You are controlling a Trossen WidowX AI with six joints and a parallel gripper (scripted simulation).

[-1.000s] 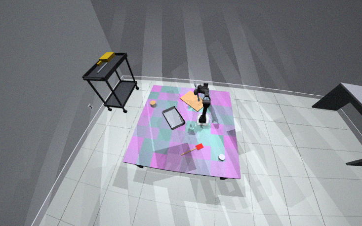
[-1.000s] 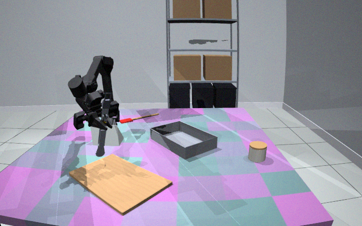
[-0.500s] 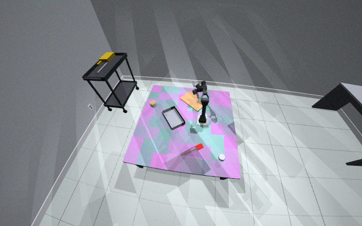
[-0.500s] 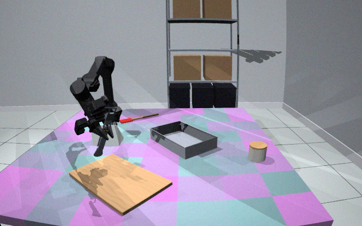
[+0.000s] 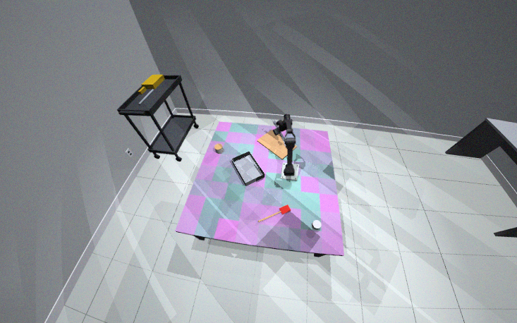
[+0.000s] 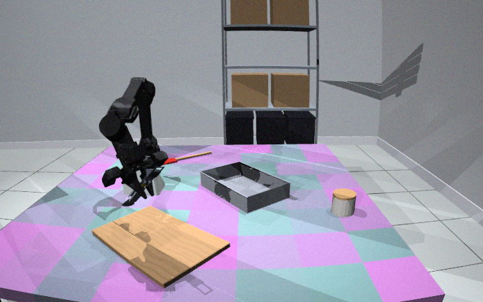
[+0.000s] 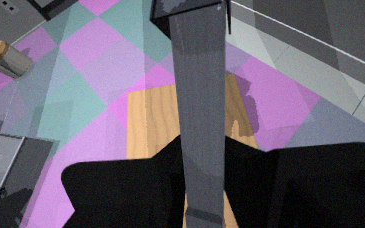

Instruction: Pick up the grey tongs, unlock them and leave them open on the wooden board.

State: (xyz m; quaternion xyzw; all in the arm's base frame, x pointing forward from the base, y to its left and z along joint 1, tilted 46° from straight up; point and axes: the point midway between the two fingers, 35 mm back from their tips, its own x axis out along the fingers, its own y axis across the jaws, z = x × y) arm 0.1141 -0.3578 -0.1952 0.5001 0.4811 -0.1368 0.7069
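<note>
Now: gripper tip 10 mm past the wooden board, 30 mm to the right of it and 150 mm above it. From my gripper tip the other things lie so: red spatula 60 mm behind, 780 mm to the left, 150 mm below; roasting tin 240 mm ahead, 390 mm to the left, 130 mm below; cork-lidded jar 570 mm ahead, 190 mm to the left, 120 mm below.
</note>
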